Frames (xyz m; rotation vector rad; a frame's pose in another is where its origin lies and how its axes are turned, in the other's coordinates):
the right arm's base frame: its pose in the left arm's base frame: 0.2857 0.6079 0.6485 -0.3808 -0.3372 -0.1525
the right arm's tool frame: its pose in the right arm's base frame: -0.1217 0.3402 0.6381 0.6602 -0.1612 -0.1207
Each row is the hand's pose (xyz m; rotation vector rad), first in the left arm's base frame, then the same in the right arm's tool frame.
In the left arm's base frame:
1: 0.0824 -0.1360 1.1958 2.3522 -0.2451 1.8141
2: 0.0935 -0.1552 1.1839 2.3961 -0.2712 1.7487
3: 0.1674 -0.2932 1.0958 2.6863 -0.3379 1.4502
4: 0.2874 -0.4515 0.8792 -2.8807 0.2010 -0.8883
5: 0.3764 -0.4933 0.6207 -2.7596 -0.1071 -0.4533
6: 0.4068 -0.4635 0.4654 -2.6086 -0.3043 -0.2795
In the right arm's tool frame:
1: 0.3416 -1.2092 0.4123 2.5684 0.2117 1.0843
2: 0.3488 -1.2306 0.4012 2.5845 0.1820 1.0146
3: 0.3938 -1.3856 0.3224 2.7477 0.0636 0.6628
4: 0.4182 -1.5964 0.1190 2.9885 0.0535 0.0878
5: 0.3737 -1.7095 -0.1294 -3.0167 -0.2129 0.3797
6: 0.3171 -1.7259 -0.2793 -2.7924 -0.3198 0.5483

